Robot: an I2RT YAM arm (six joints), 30 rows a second.
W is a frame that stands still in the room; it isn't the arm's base.
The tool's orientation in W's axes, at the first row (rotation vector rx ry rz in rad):
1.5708, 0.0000, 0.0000
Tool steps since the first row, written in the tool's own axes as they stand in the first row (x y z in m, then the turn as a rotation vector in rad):
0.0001, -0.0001, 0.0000, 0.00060, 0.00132, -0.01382
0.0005, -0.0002, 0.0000, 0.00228, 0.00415, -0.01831
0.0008, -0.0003, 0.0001, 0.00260, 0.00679, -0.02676
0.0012, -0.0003, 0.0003, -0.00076, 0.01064, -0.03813
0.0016, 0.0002, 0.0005, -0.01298, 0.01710, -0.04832
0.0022, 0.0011, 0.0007, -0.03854, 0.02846, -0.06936
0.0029, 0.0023, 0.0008, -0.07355, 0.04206, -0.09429
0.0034, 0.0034, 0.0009, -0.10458, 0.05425, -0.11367
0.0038, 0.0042, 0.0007, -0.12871, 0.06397, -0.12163
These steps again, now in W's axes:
0.0001, 0.0000, -0.0001, 0.00060, 0.01382, 0.00132
0.0005, 0.0000, -0.0002, 0.00228, 0.01831, 0.00415
0.0008, -0.0001, -0.0003, 0.00260, 0.02676, 0.00679
0.0012, -0.0003, -0.0003, -0.00076, 0.03813, 0.01064
0.0016, -0.0005, 0.0002, -0.01298, 0.04832, 0.01710
0.0022, -0.0007, 0.0011, -0.03854, 0.06936, 0.02846
0.0029, -0.0008, 0.0023, -0.07355, 0.09429, 0.04206
0.0034, -0.0009, 0.0034, -0.10458, 0.11367, 0.05425
0.0038, -0.0007, 0.0042, -0.12871, 0.12163, 0.06397

